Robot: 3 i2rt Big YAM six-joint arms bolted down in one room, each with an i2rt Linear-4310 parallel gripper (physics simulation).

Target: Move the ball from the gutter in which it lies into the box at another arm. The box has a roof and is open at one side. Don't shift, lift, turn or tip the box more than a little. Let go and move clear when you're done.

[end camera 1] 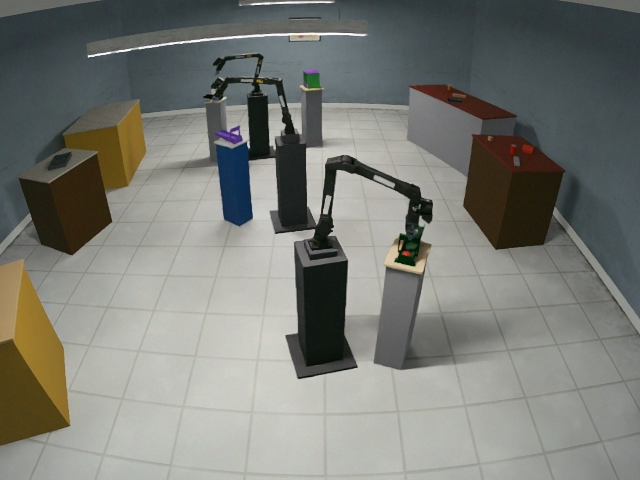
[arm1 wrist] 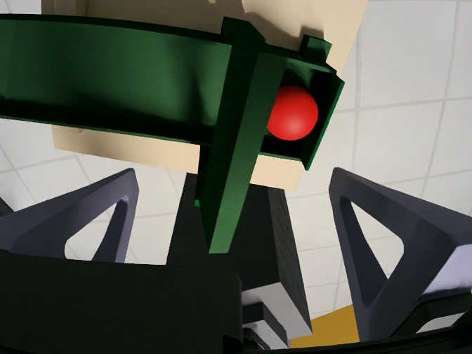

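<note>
A red ball [arm1 wrist: 293,113] [end camera 1: 406,253] lies in the end compartment of the dark green gutter [arm1 wrist: 125,75] [end camera 1: 401,259], beside its upright handle [arm1 wrist: 232,165]. Arm1's gripper [arm1 wrist: 234,172] is open, its fingertips wide apart on either side of the handle and not touching it. In the end camera the front arm's gripper [end camera 1: 414,233] is at the green gutter; its fingers are too small to judge. The box [end camera 1: 311,80], green with a purple roof, stands on a far pedestal; its open side cannot be told. The middle arm's gripper [end camera 1: 208,96] and the rear arm's gripper [end camera 1: 217,70] are small at the back left.
A purple gutter [end camera 1: 229,135] stands on a blue pedestal [end camera 1: 235,183]. The green gutter's grey pedestal [end camera 1: 400,315] has a cream top. Another grey pedestal [end camera 1: 216,131] stands under the middle arm's gripper. Yellow and brown cabinets line the left; red-topped cabinets with small objects stand right.
</note>
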